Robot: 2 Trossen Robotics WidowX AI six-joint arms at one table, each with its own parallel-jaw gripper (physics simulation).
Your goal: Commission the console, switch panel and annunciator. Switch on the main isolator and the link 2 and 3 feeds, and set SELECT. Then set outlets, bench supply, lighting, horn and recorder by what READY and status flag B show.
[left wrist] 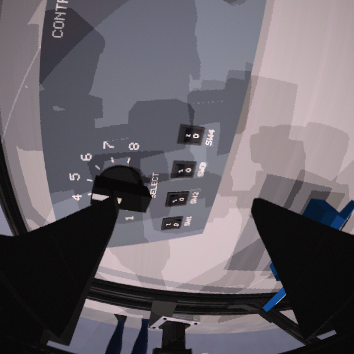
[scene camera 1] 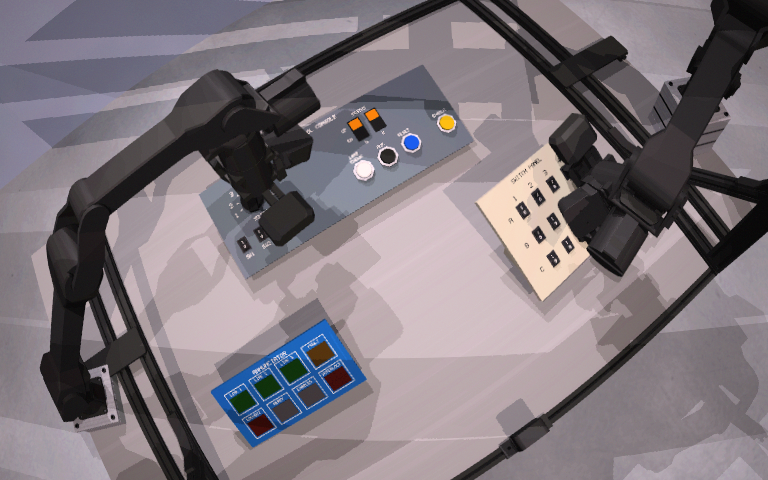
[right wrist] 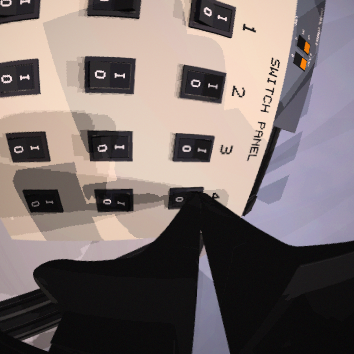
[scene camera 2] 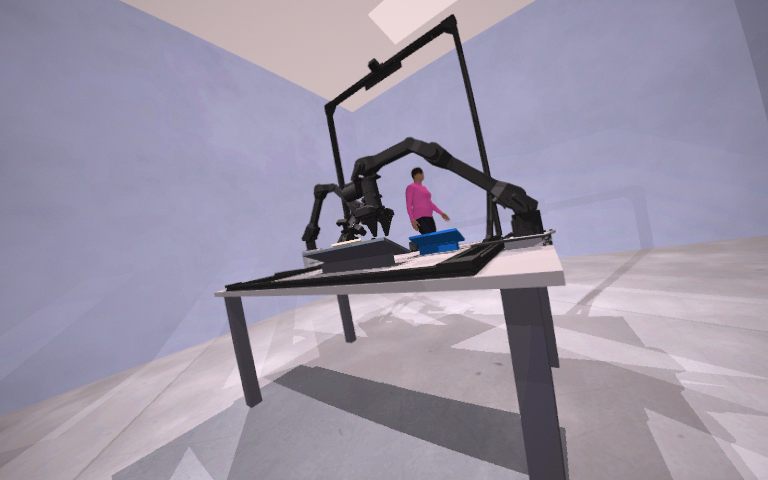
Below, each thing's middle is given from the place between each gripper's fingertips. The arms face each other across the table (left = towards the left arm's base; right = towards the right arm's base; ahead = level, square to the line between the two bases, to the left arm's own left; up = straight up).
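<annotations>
Rocker B2 [right wrist: 100,74] sits 180 mm behind my left hand, 360 mm to the right of it and 30 mm below it. For rocker A2 [right wrist: 197,83], the offsets from my left hand are 150 mm behind and 350 mm to the right. The black SELECT knob [left wrist: 124,182] is 40 mm ahead of my left hand, 20 mm to the left of it and 20 mm below it; going by their middles, it is the nearest to that hand of the things named here.
The black SELECT knob lies 18 cm ahead of my right hand, 43 cm to the left of it and 2 cm below it. Rocker A2, from the same right hand: 2 cm behind, 6 cm to the left, 1 cm below. Rocker B2 is 5 cm behind my right hand, 5 cm to the left of it and 3 cm below it.
</annotations>
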